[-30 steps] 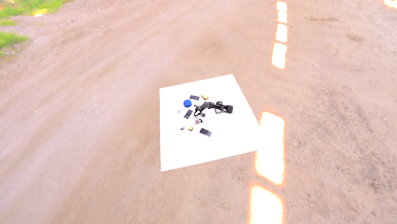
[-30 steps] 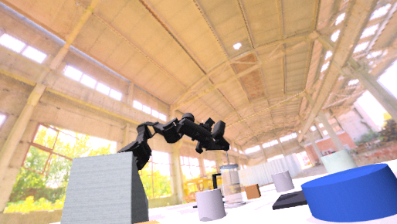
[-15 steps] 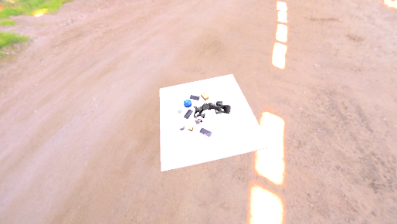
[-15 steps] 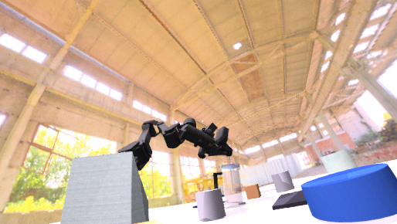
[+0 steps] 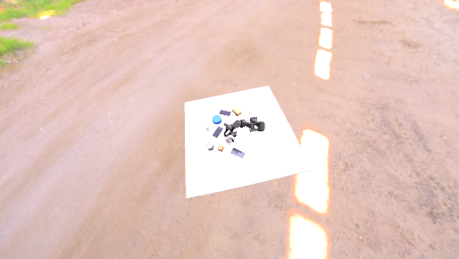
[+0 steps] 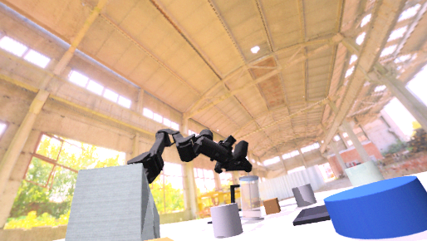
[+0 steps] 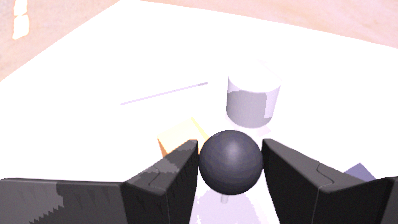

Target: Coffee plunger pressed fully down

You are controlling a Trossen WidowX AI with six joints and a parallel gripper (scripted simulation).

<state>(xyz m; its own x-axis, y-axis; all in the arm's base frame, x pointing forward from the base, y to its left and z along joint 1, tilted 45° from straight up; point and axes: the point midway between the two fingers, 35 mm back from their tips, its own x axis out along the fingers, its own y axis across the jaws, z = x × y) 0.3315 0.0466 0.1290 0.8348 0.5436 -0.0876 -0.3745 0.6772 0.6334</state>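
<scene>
Now: gripper tip 8 cm above the coffee press and 4 cm past it. Also, from my gripper tip: brown box (15 cm below, 7 cm to the left, 7 cm ahead); then pale green cylinder (24 cm to the right, 19 cm ahead, 13 cm below); then blue cylinder (34 cm to the right, 15 cm below, 5 cm ahead).
</scene>
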